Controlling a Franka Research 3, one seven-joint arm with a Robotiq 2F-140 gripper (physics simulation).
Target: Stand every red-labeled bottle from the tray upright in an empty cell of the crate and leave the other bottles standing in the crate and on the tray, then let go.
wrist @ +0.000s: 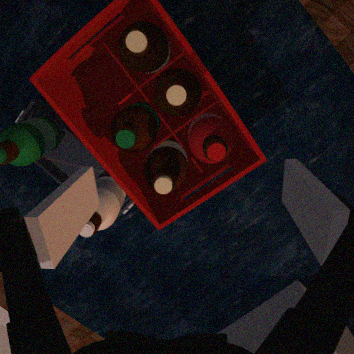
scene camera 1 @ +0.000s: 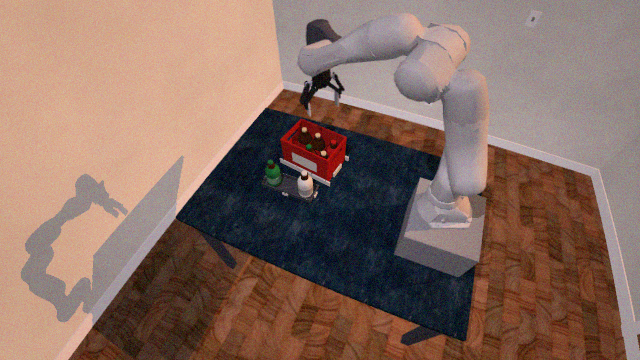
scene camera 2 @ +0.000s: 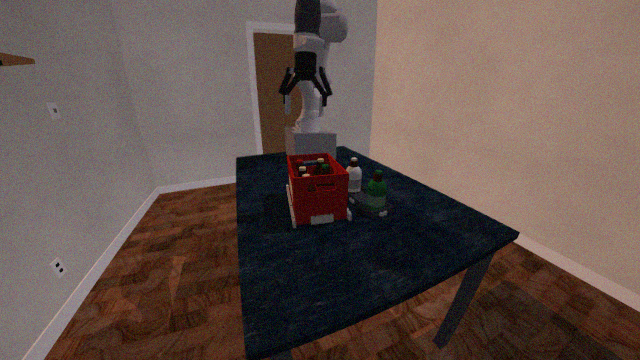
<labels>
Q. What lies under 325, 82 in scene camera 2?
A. My gripper.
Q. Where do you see a red-labeled bottle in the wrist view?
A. At 210, 139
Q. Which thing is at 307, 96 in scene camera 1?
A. My gripper.
</labels>
